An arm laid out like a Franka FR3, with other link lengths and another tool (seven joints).
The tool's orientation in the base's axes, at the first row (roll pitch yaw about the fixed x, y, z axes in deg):
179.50, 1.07, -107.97
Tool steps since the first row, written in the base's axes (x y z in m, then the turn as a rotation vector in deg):
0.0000, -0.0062, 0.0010, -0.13, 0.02, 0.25
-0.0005, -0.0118, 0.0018, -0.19, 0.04, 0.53
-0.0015, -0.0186, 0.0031, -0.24, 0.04, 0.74
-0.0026, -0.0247, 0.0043, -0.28, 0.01, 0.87
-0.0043, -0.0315, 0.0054, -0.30, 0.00, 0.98
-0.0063, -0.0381, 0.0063, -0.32, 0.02, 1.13
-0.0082, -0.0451, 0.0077, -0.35, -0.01, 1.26
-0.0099, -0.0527, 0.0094, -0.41, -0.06, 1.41
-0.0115, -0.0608, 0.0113, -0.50, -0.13, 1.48
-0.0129, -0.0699, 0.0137, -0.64, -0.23, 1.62
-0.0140, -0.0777, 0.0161, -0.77, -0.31, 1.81
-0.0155, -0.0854, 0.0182, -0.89, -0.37, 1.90
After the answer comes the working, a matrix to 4 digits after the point.
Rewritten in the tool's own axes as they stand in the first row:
0.0059, -0.0019, -0.0011, 0.02, 0.13, -0.25
0.0113, -0.0031, -0.0020, 0.01, 0.20, -0.53
0.0181, -0.0043, -0.0035, 0.02, 0.25, -0.74
0.0242, -0.0051, -0.0048, 0.06, 0.28, -0.87
0.0312, -0.0056, -0.0060, 0.07, 0.29, -0.98
0.0381, -0.0057, -0.0071, 0.06, 0.32, -1.13
0.0453, -0.0060, -0.0086, 0.09, 0.34, -1.26
0.0530, -0.0068, -0.0105, 0.16, 0.38, -1.41
0.0612, -0.0077, -0.0125, 0.25, 0.45, -1.48
0.0702, -0.0092, -0.0151, 0.39, 0.55, -1.62
0.0779, -0.0105, -0.0177, 0.50, 0.65, -1.81
0.0857, -0.0114, -0.0199, 0.59, 0.75, -1.90

The tool's axes in the first row as the columns of a matrix, in the base's axes (rounded; the answer above uses it unrounded):
-0.3085, -0.9512, -0.0025
-0.9511, 0.3084, 0.0205
-0.0187, 0.0087, -0.9998

